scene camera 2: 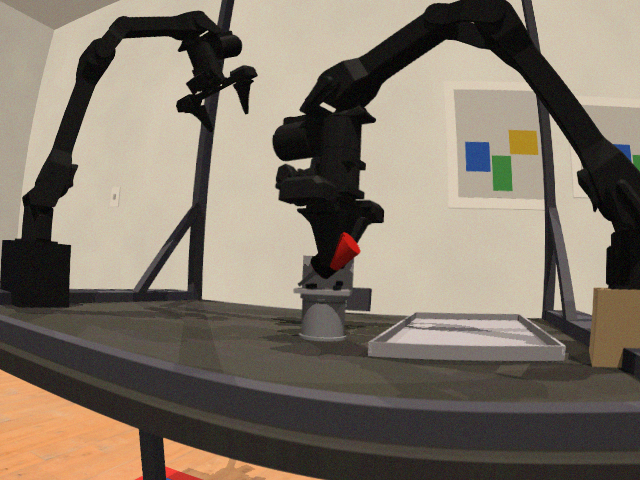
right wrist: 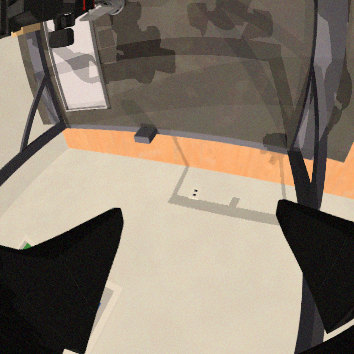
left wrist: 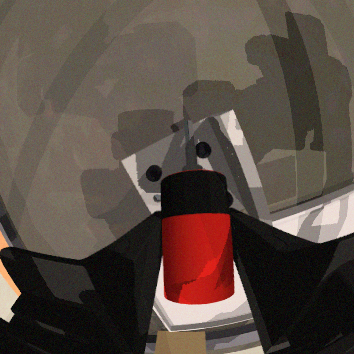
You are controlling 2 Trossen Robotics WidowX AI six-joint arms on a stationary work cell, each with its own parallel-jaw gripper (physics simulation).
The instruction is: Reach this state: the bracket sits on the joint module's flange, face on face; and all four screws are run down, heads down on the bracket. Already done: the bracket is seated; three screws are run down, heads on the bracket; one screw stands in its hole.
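Frame: origin at the left arm's base, x ahead, y left, z up, level; centimetres.
Where they show: left gripper, fingertip midpoint: (scene camera 2: pixel 332 267) (right wrist: pixel 86 3) (left wrist: pixel 193 216); right gripper, fingertip midpoint: (scene camera 2: pixel 228 123) (right wrist: pixel 202 212); left arm's base, link origin: (scene camera 2: pixel 637 289).
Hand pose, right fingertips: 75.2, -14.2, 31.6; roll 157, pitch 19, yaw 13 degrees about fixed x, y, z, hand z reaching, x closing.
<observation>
Things, the pixels of their centre, and the offset from my right fingertips, as dx, dy, dz.
- grey joint module, body centre: (scene camera 2: pixel 323 314) (right wrist: pixel 106 3) -34.8, +13.8, -36.2
- bracket, body centre: (left wrist: pixel 189 192) (scene camera 2: pixel 325 276) -34.8, +13.8, -31.1
- screwdriver, body centre: (left wrist: pixel 193 198) (scene camera 2: pixel 324 264) -34.5, +13.6, -29.5
- tan block, body centre: (scene camera 2: pixel 635 324) (right wrist: pixel 24 21) -75.2, +14.2, -35.5
- dark box, body centre: (scene camera 2: pixel 358 299) (right wrist: pixel 144 134) -20.2, -23.3, -36.2
The grey joint module (scene camera 2: pixel 323 321) stands upright on the table, with the bracket (scene camera 2: pixel 323 292) (left wrist: pixel 132 166) flat on top and its side plate upright. Dark screw heads (left wrist: pixel 154 173) (left wrist: pixel 203 149) show on the bracket; another is partly hidden by the tool. Which screw stands higher cannot be told. My left gripper (scene camera 2: pixel 324 264) (left wrist: pixel 193 216) is shut on a screwdriver (scene camera 2: pixel 345 251) (left wrist: pixel 198 257) with red handle and black collar, tilted close above the bracket. Its tip's contact is unclear. My right gripper (scene camera 2: pixel 229 120) (right wrist: pixel 202 212) is open and empty, high at the picture's left.
A shallow, pale tray (scene camera 2: pixel 465 352) (right wrist: pixel 107 95) lies right of the joint module in the scene view. A tan block (scene camera 2: pixel 612 326) stands farther right. A dark box (scene camera 2: pixel 361 299) (right wrist: pixel 145 134) is behind the module. Frame posts (scene camera 2: pixel 199 232) rise at the back.
</observation>
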